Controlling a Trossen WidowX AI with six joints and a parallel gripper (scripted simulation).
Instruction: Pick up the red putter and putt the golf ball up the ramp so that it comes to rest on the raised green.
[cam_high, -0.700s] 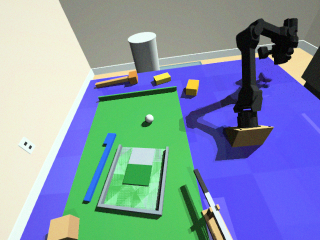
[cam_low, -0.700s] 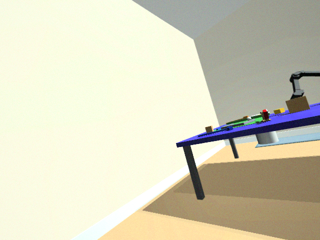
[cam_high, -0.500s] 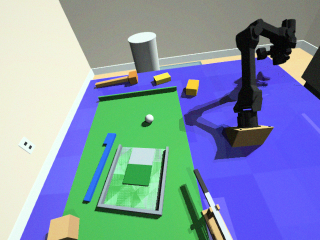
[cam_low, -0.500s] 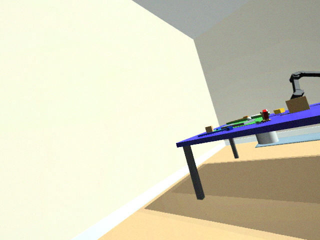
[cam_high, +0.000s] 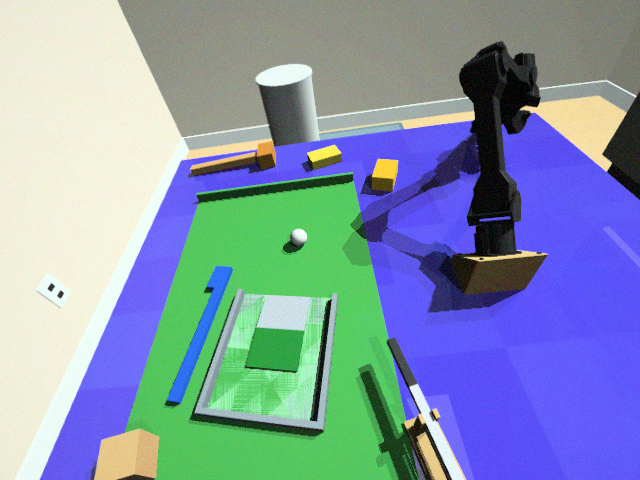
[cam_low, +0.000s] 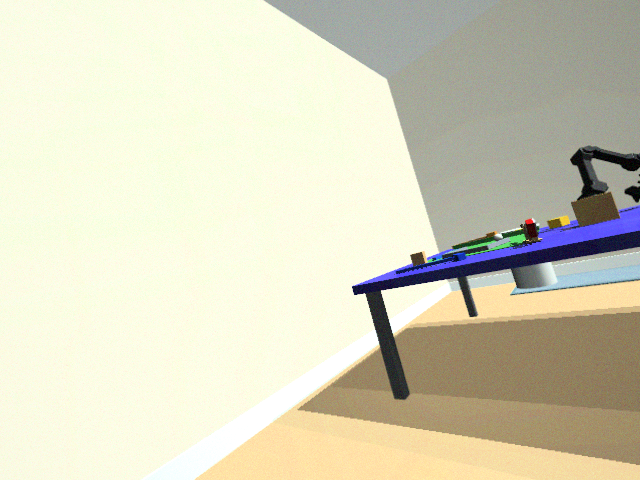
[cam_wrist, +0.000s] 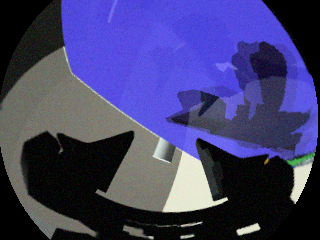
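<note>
Right now my gripper tip is 520 mm short of the yellow block, 30 mm to the right of it and 20 mm above it. The rest, counted from my gripper tip: white golf ball (620 mm ahead, 390 mm to the left, 10 mm below); then red putter (850 mm to the left, 430 mm ahead, 20 mm above); then dark green rail (690 mm ahead, 160 mm to the left, 20 mm below).
</note>
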